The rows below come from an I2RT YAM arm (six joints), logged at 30 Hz.
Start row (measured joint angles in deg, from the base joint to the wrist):
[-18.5, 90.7, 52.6, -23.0, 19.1, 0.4]
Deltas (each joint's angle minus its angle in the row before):
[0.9, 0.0, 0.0, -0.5, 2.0, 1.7]
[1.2, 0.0, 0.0, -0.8, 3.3, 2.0]
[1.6, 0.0, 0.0, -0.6, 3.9, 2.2]
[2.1, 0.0, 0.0, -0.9, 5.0, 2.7]
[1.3, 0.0, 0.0, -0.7, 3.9, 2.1]
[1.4, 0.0, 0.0, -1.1, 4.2, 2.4]
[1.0, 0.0, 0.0, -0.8, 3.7, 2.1]
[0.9, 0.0, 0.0, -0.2, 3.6, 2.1]
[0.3, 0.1, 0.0, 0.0, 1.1, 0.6]
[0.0, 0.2, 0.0, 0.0, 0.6, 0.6]
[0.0, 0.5, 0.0, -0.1, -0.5, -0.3]
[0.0, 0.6, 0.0, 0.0, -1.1, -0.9]
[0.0, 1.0, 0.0, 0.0, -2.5, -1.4]
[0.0, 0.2, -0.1, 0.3, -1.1, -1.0]
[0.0, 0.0, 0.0, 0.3, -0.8, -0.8]
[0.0, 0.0, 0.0, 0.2, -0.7, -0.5]
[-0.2, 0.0, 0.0, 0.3, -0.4, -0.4]
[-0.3, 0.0, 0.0, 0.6, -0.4, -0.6]
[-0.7, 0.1, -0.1, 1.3, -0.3, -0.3]
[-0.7, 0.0, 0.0, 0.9, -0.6, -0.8]
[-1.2, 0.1, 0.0, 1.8, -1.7, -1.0]
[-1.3, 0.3, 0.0, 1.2, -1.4, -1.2]
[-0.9, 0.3, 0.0, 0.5, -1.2, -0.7]
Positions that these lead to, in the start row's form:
[-17.6, 90.7, 52.6, -23.5, 21.1, 2.1]
[-16.4, 90.7, 52.6, -24.3, 24.4, 4.1]
[-14.8, 90.7, 52.6, -24.9, 28.3, 6.3]
[-12.7, 90.7, 52.6, -25.8, 33.3, 9.0]
[-11.4, 90.7, 52.6, -26.5, 37.2, 11.1]
[-10.0, 90.7, 52.6, -27.6, 41.4, 13.5]
[-9.0, 90.7, 52.6, -28.4, 45.1, 15.6]
[-8.1, 90.7, 52.6, -28.6, 48.7, 17.7]
[-7.8, 90.8, 52.6, -28.6, 49.8, 18.3]
[-7.8, 91.0, 52.6, -28.6, 50.4, 18.9]
[-7.8, 91.5, 52.6, -28.7, 49.9, 18.6]
[-7.8, 92.1, 52.6, -28.7, 48.8, 17.7]
[-7.8, 93.1, 52.6, -28.7, 46.3, 16.3]
[-7.8, 93.3, 52.5, -28.4, 45.2, 15.3]
[-7.8, 93.3, 52.5, -28.1, 44.4, 14.5]
[-7.8, 93.3, 52.5, -27.9, 43.7, 14.0]
[-8.0, 93.3, 52.5, -27.6, 43.3, 13.6]
[-8.3, 93.3, 52.5, -27.0, 42.9, 13.0]
[-9.0, 93.4, 52.4, -25.7, 42.6, 12.7]
[-9.7, 93.4, 52.4, -24.8, 42.0, 11.9]
[-10.9, 93.5, 52.4, -23.0, 40.3, 10.9]
[-12.2, 93.8, 52.4, -21.8, 38.9, 9.7]
[-13.1, 94.1, 52.4, -21.3, 37.7, 9.0]

